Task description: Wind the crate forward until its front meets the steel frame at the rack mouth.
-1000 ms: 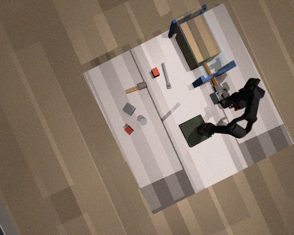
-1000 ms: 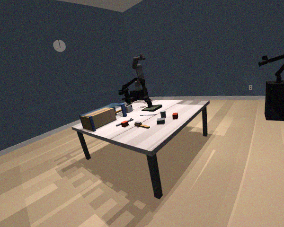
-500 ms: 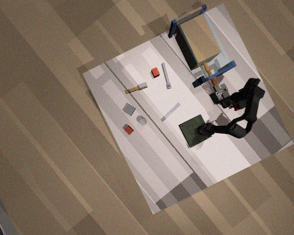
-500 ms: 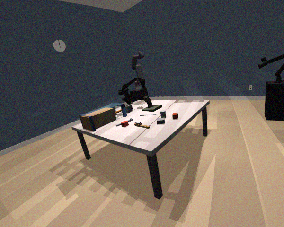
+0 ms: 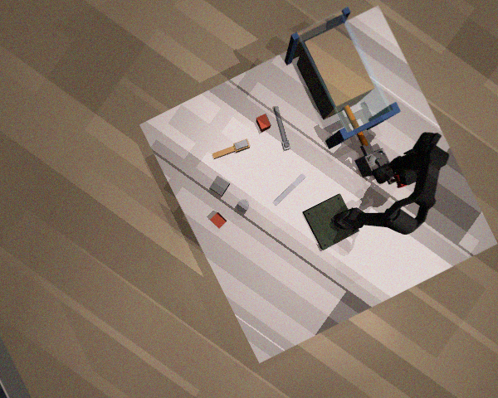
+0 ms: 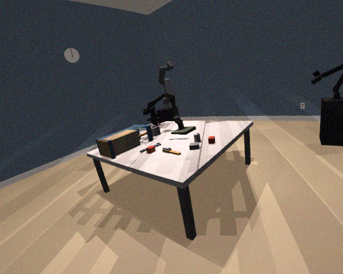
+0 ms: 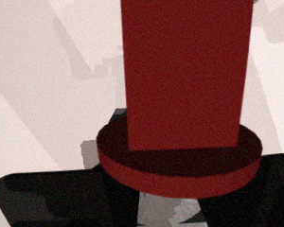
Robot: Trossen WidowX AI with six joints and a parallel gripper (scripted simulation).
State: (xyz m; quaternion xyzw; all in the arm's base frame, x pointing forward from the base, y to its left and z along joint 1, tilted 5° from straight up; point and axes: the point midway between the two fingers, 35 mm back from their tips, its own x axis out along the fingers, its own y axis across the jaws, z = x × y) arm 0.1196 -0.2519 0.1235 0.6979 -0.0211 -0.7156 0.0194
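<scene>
Right now my gripper tip is 20 mm below the winch handle and 20 mm past it. Round my gripper tip: blue frame (210 mm ahead, 20 mm above, 10 mm to the right); red knob (50 mm behind, 50 mm above); grey winch (60 mm below, 30 mm ahead, 10 mm to the right).
</scene>
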